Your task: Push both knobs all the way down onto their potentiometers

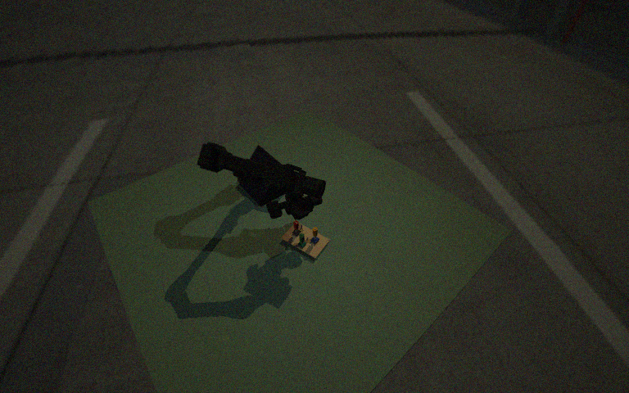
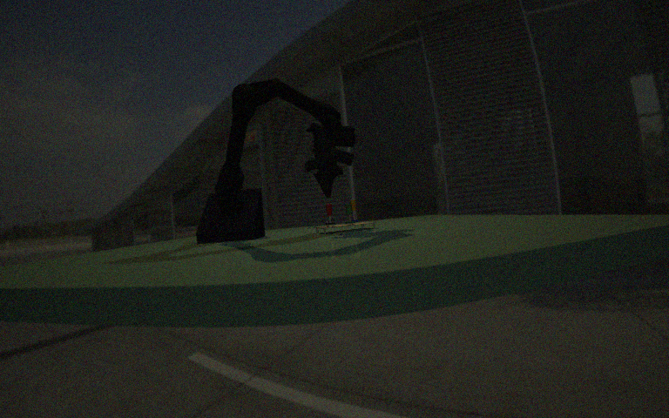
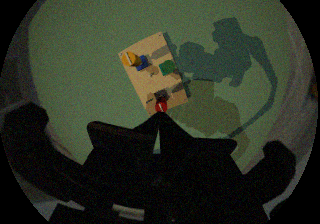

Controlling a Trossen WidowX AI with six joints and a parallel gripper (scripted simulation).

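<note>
Right now my gripper tip is 3 cm above the red knob. Also, from my gripper tip: orange knob (7 cm ahead, 3 cm to the left, 3 cm below).
</note>
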